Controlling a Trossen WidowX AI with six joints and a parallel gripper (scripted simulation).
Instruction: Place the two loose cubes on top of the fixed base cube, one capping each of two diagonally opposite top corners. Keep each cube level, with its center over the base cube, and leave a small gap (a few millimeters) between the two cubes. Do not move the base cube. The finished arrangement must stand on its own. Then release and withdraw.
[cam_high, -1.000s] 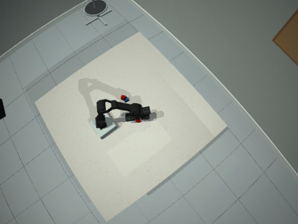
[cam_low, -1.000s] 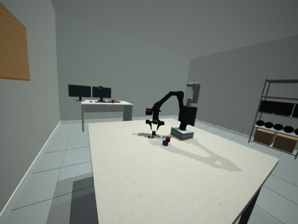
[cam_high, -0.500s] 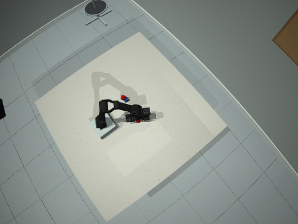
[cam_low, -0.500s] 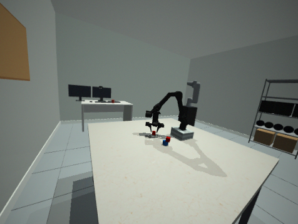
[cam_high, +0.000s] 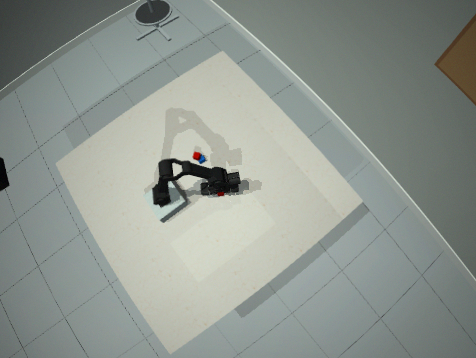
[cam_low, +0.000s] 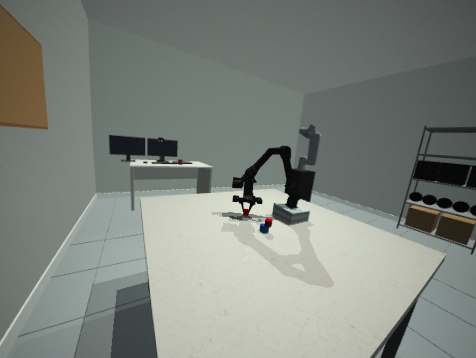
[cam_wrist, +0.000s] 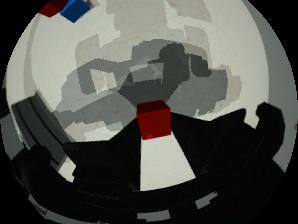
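Right now my gripper tip is 22 cm to the right of the blue base cube. The rest, counted from my gripper tip: red cube: right at my gripper tip.
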